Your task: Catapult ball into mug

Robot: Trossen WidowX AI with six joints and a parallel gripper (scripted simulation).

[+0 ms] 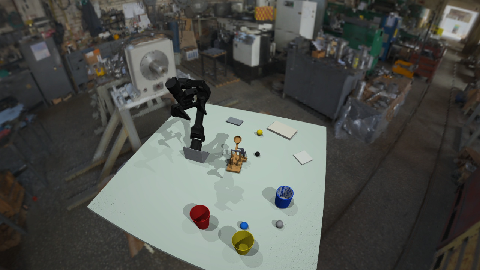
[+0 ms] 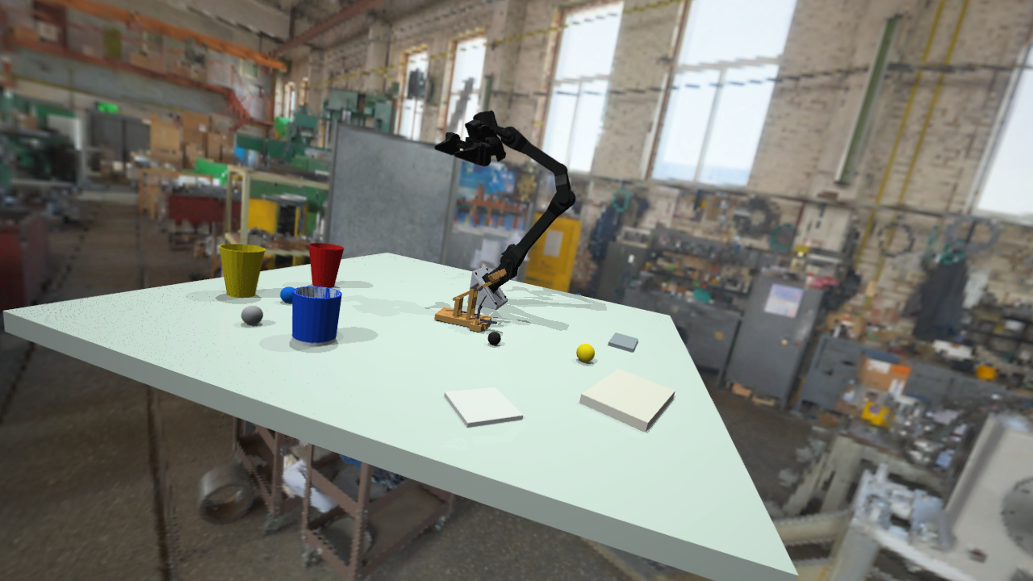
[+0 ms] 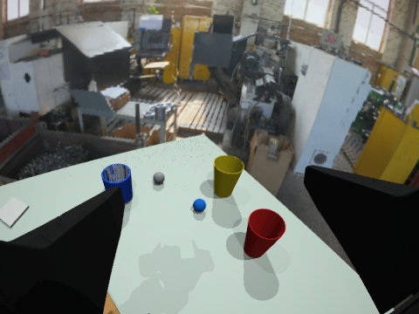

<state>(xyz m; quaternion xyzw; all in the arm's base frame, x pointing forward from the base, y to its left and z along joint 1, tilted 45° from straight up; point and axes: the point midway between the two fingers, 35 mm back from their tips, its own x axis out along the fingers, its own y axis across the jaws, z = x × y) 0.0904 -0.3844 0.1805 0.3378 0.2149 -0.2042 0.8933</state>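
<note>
The catapult is 37 cm below my gripper tip, 20 cm to the left of it and 14 cm ahead of it. The rest, counted from my gripper tip: blue ball (43 cm below, 28 cm ahead, 25 cm to the right); black ball (43 cm below, 28 cm to the left, 24 cm ahead); red cup (42 cm below, 29 cm to the right, 8 cm ahead).
</note>
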